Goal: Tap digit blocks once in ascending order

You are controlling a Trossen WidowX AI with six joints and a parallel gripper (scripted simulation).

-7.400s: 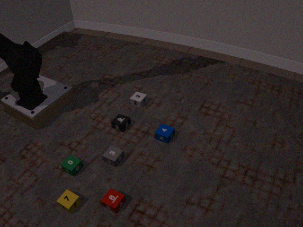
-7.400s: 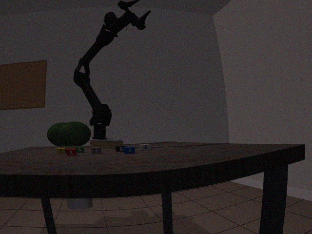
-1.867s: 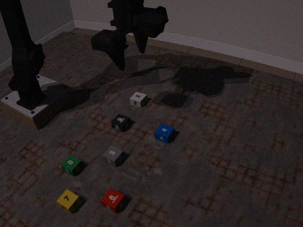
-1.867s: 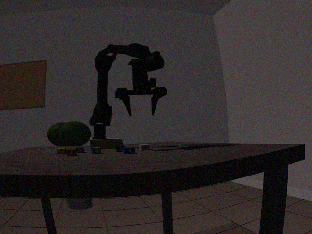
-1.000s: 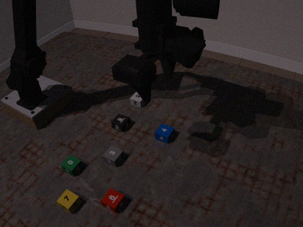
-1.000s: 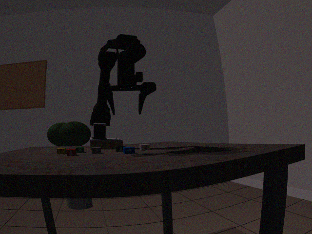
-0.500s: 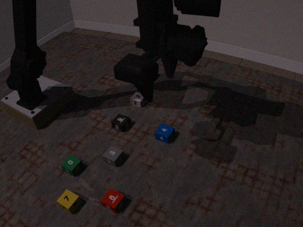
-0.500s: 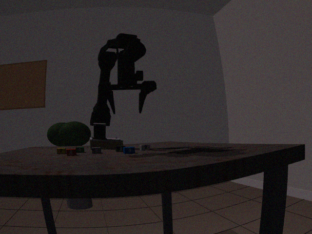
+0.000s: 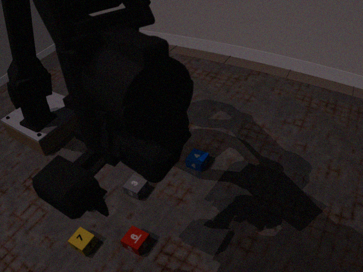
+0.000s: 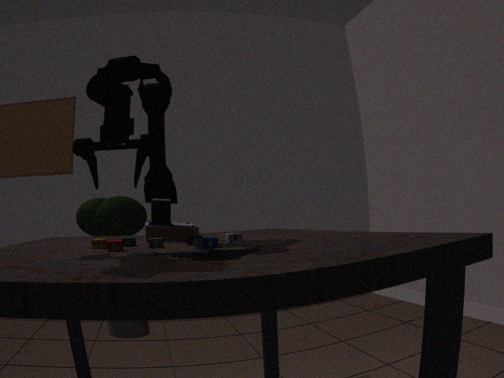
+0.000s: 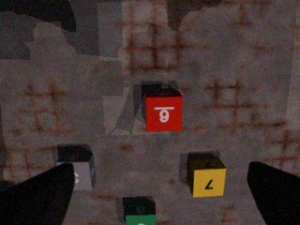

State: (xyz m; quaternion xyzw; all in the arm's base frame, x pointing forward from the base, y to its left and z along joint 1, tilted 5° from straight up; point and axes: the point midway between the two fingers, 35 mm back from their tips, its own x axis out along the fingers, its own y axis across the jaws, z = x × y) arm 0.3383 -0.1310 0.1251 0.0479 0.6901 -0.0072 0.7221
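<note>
Now: the green block 13 cm behind my gripper tip, 2 cm to the left of it and 11 cm below it. From my gripper tip the other things lie so: grey block 6 cm behind, 8 cm to the left, 11 cm below; yellow block 8 cm behind, 5 cm to the right, 11 cm below; red block 1 cm to the right, 11 cm below.
</note>
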